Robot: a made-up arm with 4 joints. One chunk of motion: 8 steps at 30 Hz.
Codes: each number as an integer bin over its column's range. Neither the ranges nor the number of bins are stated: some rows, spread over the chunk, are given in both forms.
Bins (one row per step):
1: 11 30 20 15
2: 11 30 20 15
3: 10 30 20 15
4: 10 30 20 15
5: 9 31 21 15
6: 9 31 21 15
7: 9 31 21 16
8: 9 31 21 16
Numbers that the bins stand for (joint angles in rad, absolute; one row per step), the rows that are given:
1: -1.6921 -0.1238 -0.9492 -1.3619
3: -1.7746 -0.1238 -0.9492 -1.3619
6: -1.8571 -0.0413 -0.8667 -1.3619
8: -1.8571 -0.0413 -0.8667 -1.2794
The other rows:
2: -1.6921 -0.1238 -0.9492 -1.3619
4: -1.7746 -0.1238 -0.9492 -1.3619
5: -1.8571 -0.0413 -0.8667 -1.3619
7: -1.8571 -0.0413 -0.8667 -1.2794

